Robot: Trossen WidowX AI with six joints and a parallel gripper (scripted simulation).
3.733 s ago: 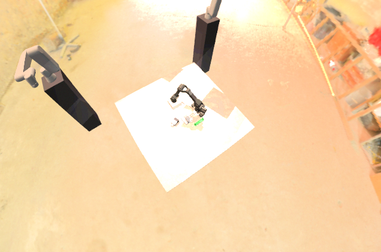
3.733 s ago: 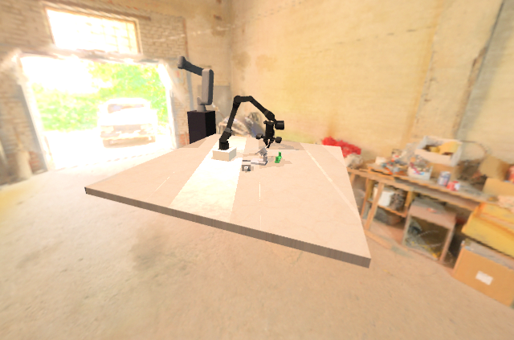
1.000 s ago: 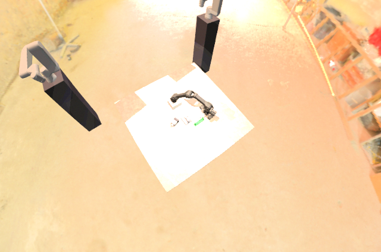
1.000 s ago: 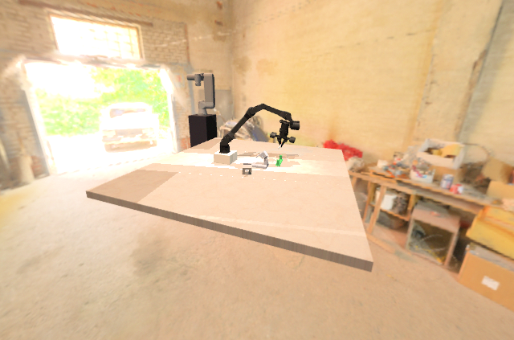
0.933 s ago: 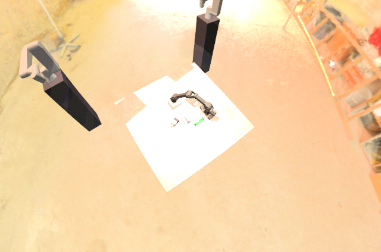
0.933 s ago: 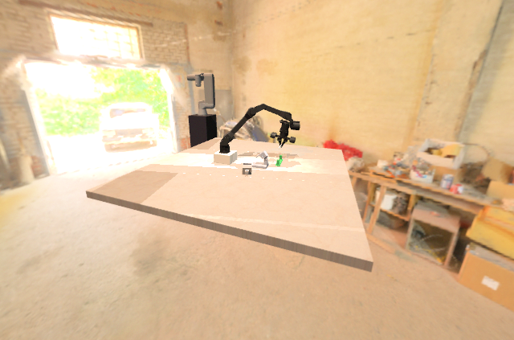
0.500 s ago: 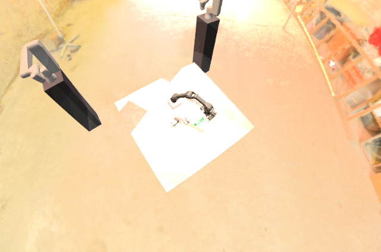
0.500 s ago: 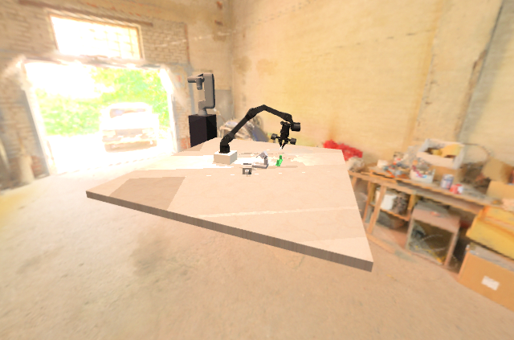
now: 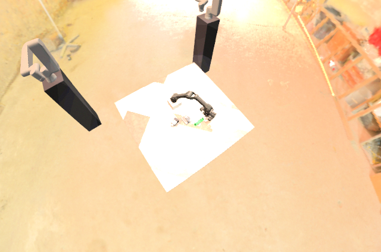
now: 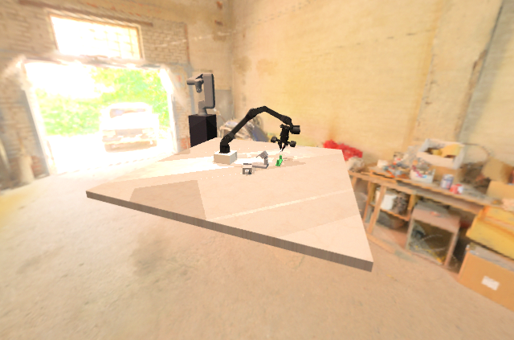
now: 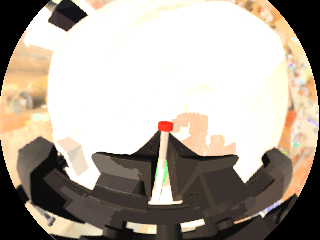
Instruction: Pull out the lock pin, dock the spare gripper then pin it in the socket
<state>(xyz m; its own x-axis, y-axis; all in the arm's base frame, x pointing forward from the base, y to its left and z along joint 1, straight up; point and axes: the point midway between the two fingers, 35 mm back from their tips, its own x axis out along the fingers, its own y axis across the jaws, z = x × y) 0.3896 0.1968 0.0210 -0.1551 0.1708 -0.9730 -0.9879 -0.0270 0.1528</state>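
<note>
Now: the green strip 10 cm to the right of my gripper tip, 3 cm below it and 1 cm ahead of it. The rest, counted from my gripper tip: grey mount: 21 cm to the right, 9 cm behind; then spare gripper: 35 cm to the right, 15 cm behind, 3 cm below.
</note>
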